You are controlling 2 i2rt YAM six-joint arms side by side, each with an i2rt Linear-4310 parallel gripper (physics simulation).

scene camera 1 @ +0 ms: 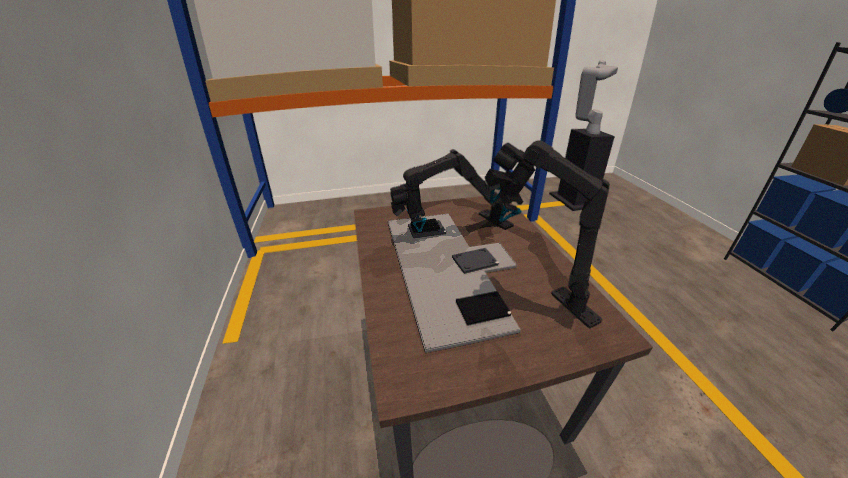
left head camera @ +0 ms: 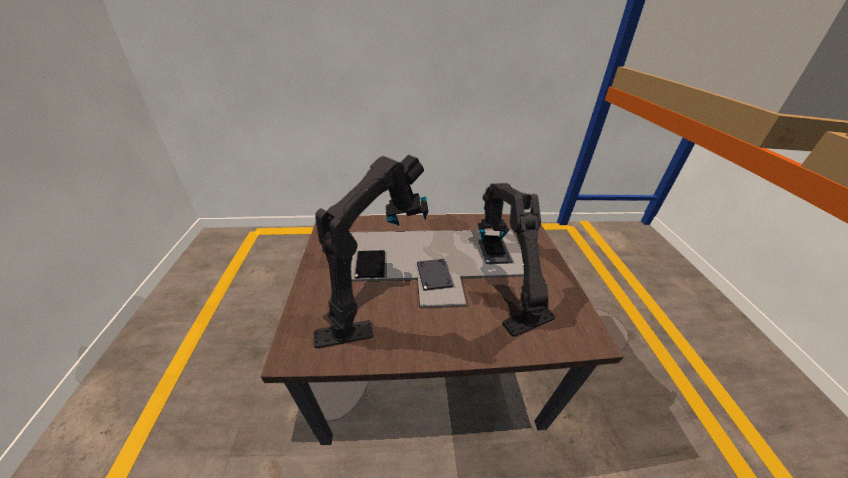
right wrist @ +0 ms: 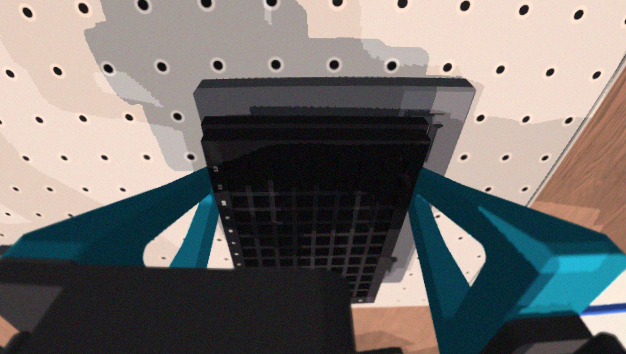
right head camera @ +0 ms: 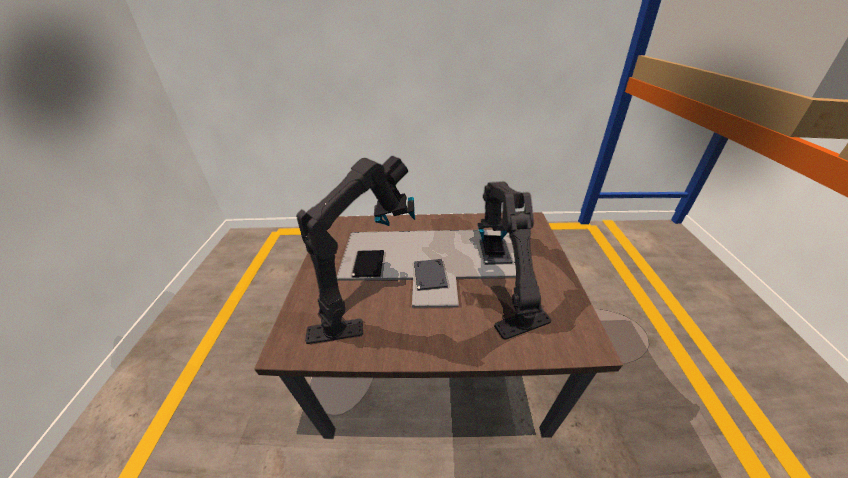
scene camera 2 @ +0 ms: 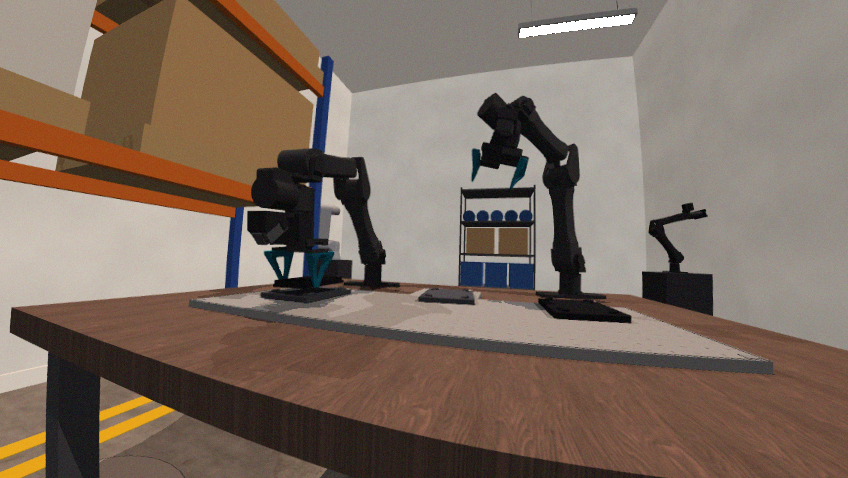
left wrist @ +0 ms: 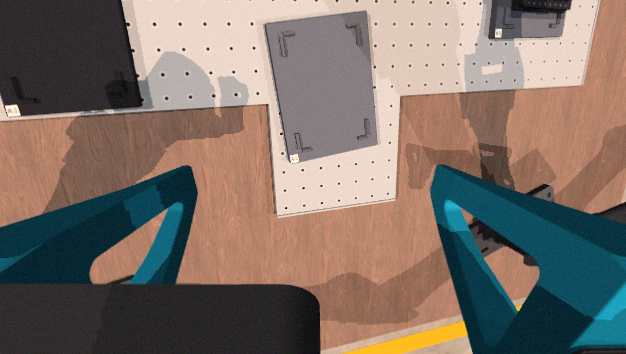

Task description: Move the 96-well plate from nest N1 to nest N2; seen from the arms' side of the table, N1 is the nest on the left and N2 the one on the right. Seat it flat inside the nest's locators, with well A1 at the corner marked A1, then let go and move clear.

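The black 96-well plate is between the fingers of my right gripper, low over nest N2. In the right wrist view column 12 is at the far end; a far-right locator shows beside the plate, and the near end is hidden. The nest's A1 tag shows at its near-left corner. Seating is not clear. Black nest N1 holds no plate. My left gripper is open and empty, high above the board.
A grey middle nest sits askew between N1 and N2. The pale perforated board lies on the brown table. A blue and orange rack stands beyond the table.
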